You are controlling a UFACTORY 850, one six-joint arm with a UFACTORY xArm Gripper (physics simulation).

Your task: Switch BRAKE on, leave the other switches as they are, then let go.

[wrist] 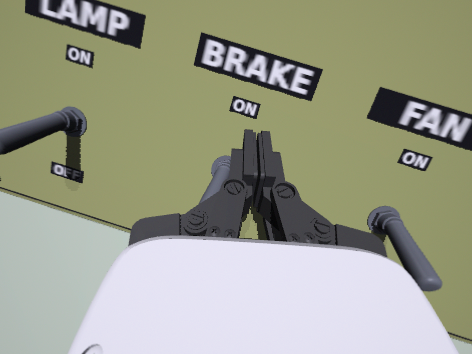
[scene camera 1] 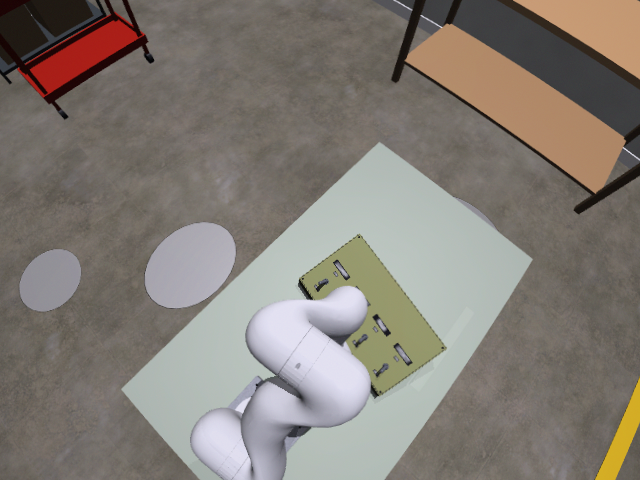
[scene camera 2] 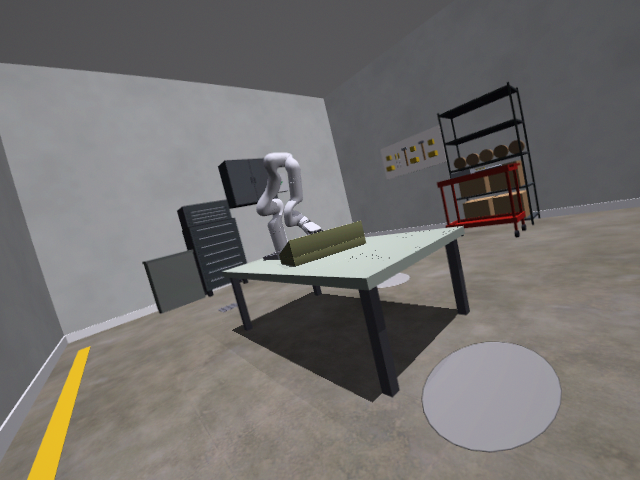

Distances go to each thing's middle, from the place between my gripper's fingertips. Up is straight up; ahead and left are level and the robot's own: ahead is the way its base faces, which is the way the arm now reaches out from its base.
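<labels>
Hand position: my hand is 6 cm to the left of the olive switch panel (scene camera 1: 397,335), 3 cm short of it and 2 cm above it. Fan lever (wrist: 413,260): 9 cm to the right of my hand, 6 cm behind it, 1 cm above it.
</labels>
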